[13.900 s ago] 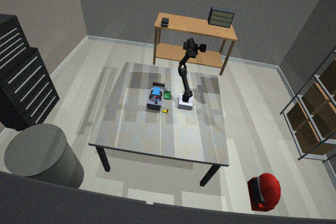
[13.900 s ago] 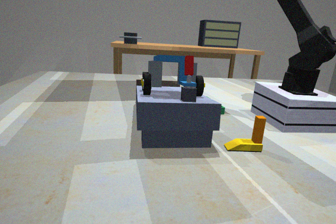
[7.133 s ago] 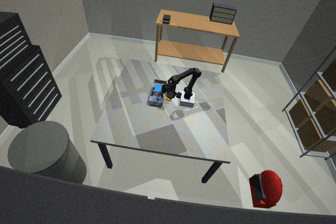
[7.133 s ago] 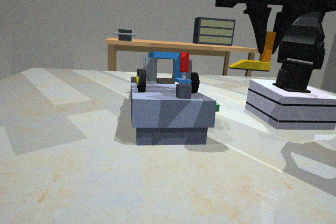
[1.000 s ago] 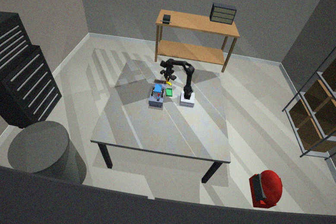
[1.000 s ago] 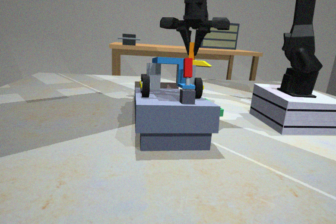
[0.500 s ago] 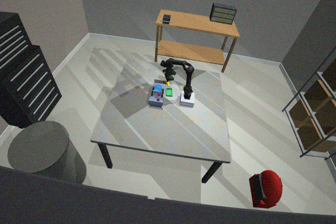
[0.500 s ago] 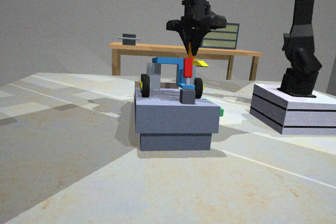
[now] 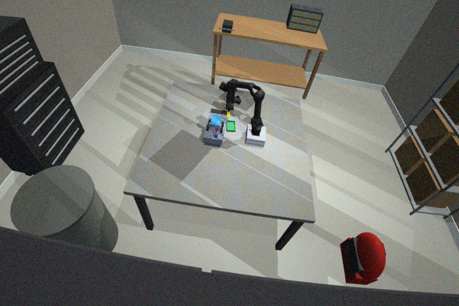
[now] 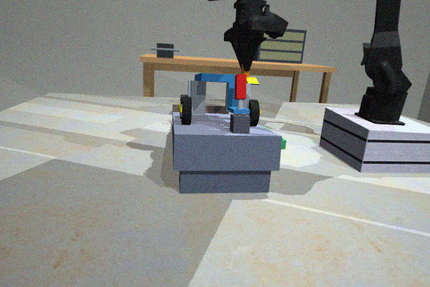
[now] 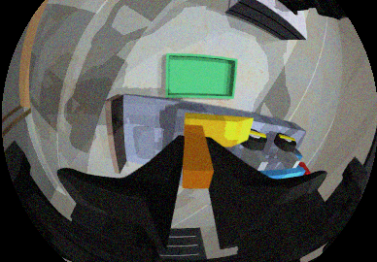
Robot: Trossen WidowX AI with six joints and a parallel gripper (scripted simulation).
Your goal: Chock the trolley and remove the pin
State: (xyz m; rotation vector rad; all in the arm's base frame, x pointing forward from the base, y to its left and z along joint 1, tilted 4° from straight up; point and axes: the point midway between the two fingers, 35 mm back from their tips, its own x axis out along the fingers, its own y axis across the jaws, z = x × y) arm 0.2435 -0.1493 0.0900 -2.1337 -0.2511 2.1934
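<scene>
Right now the red-headed stop pin is 7 cm ahead of my gripper tip, 24 cm to the left of it and 3 cm below it. Round my gripper tip: yellow chock: 2 cm to the left, 1 cm below; trolley: 9 cm ahead, 14 cm to the left, 5 cm below; green tray: 4 cm behind, 3 cm to the left, 16 cm below.
</scene>
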